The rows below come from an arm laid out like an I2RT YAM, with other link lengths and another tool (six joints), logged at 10 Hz.
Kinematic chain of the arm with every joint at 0, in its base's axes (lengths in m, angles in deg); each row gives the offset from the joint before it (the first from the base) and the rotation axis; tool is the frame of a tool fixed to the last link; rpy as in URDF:
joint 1: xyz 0 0 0.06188 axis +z
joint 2: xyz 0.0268 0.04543 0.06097 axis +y
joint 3: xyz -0.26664 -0.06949 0 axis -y
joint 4: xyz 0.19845 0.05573 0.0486 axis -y
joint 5: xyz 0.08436 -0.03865 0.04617 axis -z
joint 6: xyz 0.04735 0 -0.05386 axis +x
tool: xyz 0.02 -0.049 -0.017 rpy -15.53 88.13 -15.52
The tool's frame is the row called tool.
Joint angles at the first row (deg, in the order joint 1, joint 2, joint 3, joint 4, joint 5, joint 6):
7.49 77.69 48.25 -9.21 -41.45 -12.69
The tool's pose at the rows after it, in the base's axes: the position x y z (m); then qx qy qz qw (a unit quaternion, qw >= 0):
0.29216 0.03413 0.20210 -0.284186 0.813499 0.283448 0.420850
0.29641 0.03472 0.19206 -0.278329 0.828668 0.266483 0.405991
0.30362 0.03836 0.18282 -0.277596 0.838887 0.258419 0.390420
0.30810 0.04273 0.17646 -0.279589 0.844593 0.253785 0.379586
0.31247 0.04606 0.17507 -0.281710 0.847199 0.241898 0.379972
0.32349 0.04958 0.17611 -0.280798 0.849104 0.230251 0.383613
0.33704 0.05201 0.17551 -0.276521 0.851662 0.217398 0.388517
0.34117 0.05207 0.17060 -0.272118 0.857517 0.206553 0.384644
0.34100 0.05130 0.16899 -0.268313 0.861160 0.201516 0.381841
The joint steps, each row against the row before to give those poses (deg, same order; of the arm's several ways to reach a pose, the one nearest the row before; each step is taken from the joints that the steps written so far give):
0.32 2.23 0.00 0.32 3.32 0.31
0.86 2.45 0.20 0.18 3.00 -0.02
0.96 3.17 1.04 0.15 1.77 -0.05
0.98 2.12 0.71 0.18 1.20 0.02
0.96 1.18 0.56 0.74 1.92 0.05
0.68 2.27 2.25 0.55 1.82 0.26
0.37 2.89 2.49 1.00 1.87 0.37
0.24 1.57 0.51 0.51 1.60 0.18
0.07 0.26 0.00 -0.11 0.79 0.24

